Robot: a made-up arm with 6 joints.
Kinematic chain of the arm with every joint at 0, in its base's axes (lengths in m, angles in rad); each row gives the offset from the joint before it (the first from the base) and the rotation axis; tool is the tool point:
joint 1: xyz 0 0 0.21 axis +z
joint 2: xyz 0 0.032 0 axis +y
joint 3: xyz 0 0 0.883 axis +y
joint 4: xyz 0 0 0.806 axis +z
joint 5: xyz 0 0 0 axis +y
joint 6: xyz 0 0 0.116 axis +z
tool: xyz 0 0 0
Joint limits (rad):
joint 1: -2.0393..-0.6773
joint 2: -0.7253..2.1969
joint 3: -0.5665..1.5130
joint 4: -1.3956..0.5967
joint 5: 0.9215..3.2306
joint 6: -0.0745..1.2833
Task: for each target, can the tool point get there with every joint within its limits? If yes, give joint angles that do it. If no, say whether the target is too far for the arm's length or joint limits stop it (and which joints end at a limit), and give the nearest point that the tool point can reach.
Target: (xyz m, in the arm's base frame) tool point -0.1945 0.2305 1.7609
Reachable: yes | joints -0.8506 -0.2338 0.0472 -0.6693 2.7698 0.7564
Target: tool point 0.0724 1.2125 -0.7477
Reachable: no: joint limits stop it (at a limit: joint 1, joint 2, joint 3, joint 4) | nearest point 0.2064 -0.0437 -0.9600 | short by 1.281 m
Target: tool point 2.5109 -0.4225 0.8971
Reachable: no: too far | nearest point 1.3647 -0.9898 0.7308 | short by 1.290 m
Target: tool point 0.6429 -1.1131 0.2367
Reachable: yes | joints -1.0544 1.0053 1.1998 -0.5167 2.7373 0.2041
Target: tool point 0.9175 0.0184 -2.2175
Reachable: no: too far | nearest point 0.6058 -0.3795 -1.1869 | short by 1.148 m
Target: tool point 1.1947 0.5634 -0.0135
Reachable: no: joint limits stop it (at a limit: joint 1, joint 3, joint 4) | nearest point 0.8834 -0.5918 -0.1997 | short by 1.211 m
